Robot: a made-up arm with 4 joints.
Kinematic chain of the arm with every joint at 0, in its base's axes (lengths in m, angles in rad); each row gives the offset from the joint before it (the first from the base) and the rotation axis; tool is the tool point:
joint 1: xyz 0 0 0.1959 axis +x
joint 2: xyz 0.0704 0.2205 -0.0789 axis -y
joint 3: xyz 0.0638 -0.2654 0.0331 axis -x
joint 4: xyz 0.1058 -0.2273 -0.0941 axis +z
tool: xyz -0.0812 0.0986 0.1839
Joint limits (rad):
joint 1: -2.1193..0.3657
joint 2: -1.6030..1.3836
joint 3: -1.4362..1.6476
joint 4: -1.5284..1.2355
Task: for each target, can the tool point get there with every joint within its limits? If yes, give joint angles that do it. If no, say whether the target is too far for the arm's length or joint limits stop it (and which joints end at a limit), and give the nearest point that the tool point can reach.
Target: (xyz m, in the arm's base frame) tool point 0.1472 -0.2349 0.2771
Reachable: yes | joints -0.8172 0.4904 -0.9861 0.5146
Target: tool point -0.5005 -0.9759 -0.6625
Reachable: no: too far | nearest point -0.0317 -0.2809 -0.0512 | short by 1.038 m
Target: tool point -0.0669 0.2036 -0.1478
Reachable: no: joint limits stop it (at a limit: joint 1, joint 3, joint 4) | nearest point -0.0246 0.1586 0.0339 | short by 0.192 m
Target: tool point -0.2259 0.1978 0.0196
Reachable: no: joint limits stop it (at a limit: joint 1, joint 4) | nearest point -0.1374 0.1268 0.0978 | short by 0.138 m
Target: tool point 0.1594 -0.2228 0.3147
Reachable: yes | joints -0.8601 -1.0606 -0.2810 0.4370
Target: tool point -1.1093 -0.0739 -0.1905
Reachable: no: too far | nearest point -0.2177 -0.0039 0.1390 | short by 0.953 m
